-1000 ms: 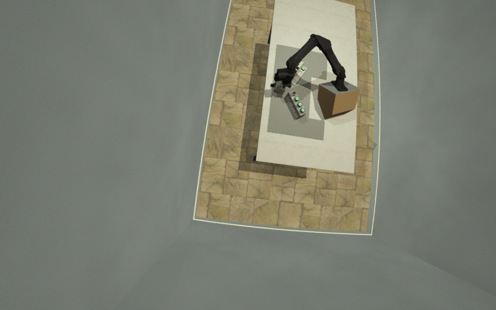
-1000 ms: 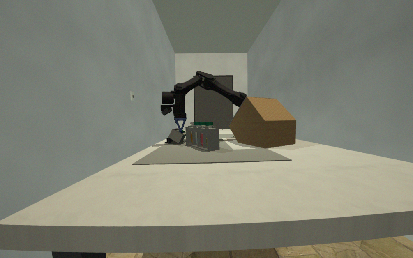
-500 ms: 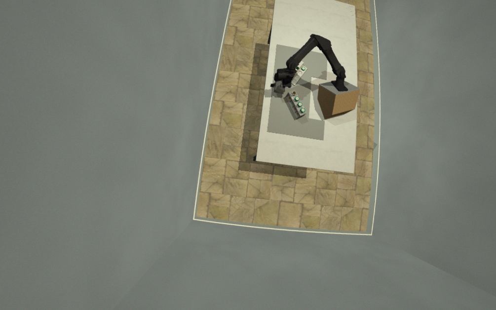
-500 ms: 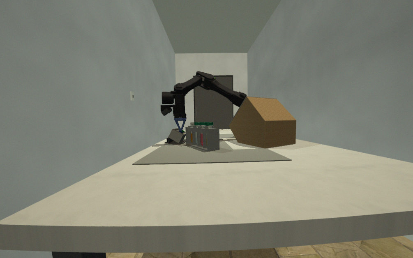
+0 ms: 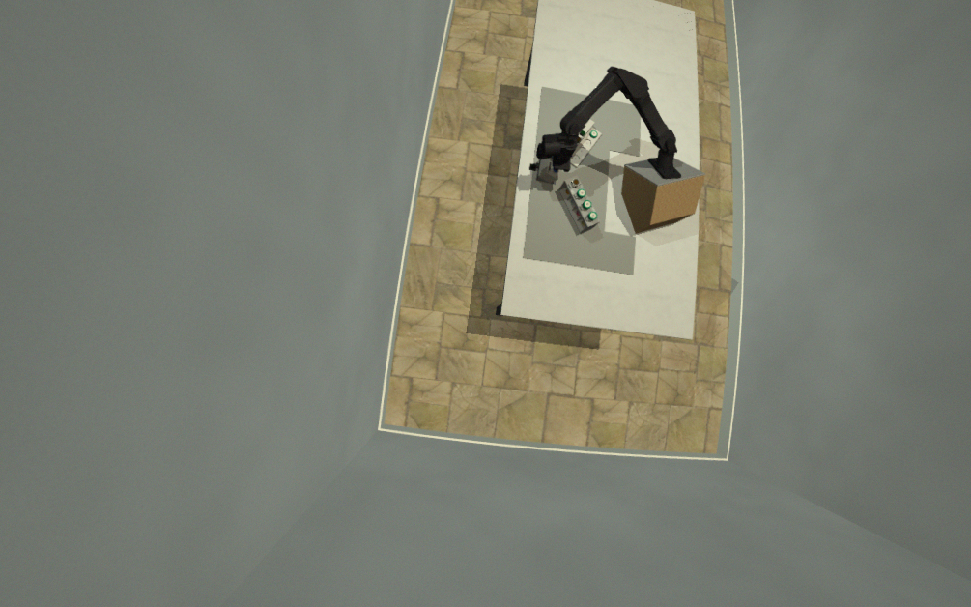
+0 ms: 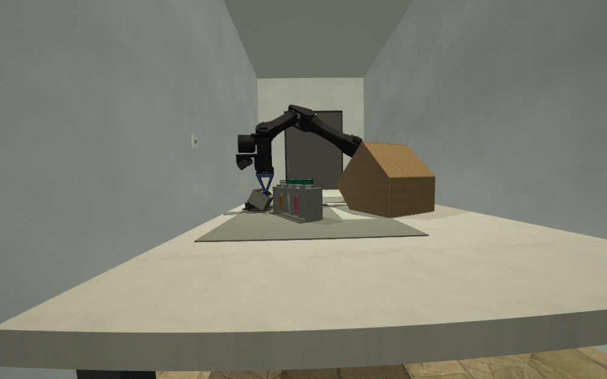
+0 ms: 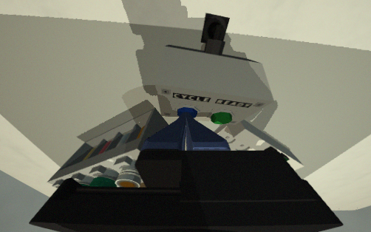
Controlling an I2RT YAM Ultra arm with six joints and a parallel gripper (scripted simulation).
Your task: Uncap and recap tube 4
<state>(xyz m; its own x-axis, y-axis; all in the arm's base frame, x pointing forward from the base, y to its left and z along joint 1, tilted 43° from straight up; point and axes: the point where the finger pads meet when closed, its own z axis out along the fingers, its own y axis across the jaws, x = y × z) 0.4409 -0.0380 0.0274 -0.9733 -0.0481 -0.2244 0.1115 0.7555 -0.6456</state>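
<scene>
My hand is 1 cm above the blue cycle key. From my hand the other things lie so: green ready key (1 cm behind, 4 cm to the right, 1 cm below).
</scene>
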